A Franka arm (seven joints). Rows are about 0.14 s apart.
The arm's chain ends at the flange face. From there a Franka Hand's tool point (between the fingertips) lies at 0.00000 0.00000 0.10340 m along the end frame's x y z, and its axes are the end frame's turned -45 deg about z.
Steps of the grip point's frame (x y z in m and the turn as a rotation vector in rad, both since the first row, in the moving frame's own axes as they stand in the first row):
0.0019 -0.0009 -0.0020 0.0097 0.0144 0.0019
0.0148 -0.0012 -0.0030 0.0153 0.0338 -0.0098
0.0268 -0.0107 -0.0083 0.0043 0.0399 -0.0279
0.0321 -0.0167 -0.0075 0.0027 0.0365 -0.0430
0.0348 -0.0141 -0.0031 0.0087 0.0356 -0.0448
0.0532 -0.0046 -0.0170 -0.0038 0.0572 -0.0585
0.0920 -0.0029 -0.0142 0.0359 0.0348 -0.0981
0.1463 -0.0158 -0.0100 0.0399 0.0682 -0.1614
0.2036 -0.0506 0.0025 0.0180 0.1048 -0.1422
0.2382 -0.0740 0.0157 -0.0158 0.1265 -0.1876
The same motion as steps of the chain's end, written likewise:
0.0004 -0.0002 -0.0020 0.0170 0.0033 0.0019
0.0083 -0.0077 -0.0029 0.0347 0.0131 -0.0098
0.0088 -0.0232 -0.0082 0.0313 0.0252 -0.0279
0.0085 -0.0316 -0.0074 0.0277 0.0239 -0.0430
0.0127 -0.0313 -0.0030 0.0313 0.0190 -0.0448
0.0300 -0.0368 -0.0168 0.0378 0.0431 -0.0585
0.0633 -0.0619 -0.0141 0.0500 -0.0008 -0.0981
0.0909 -0.1066 -0.0097 0.0764 0.0200 -0.1614
0.1025 -0.1704 0.0031 0.0868 0.0614 -0.1422
0.1065 -0.2118 0.0165 0.0783 0.1006 -0.1876

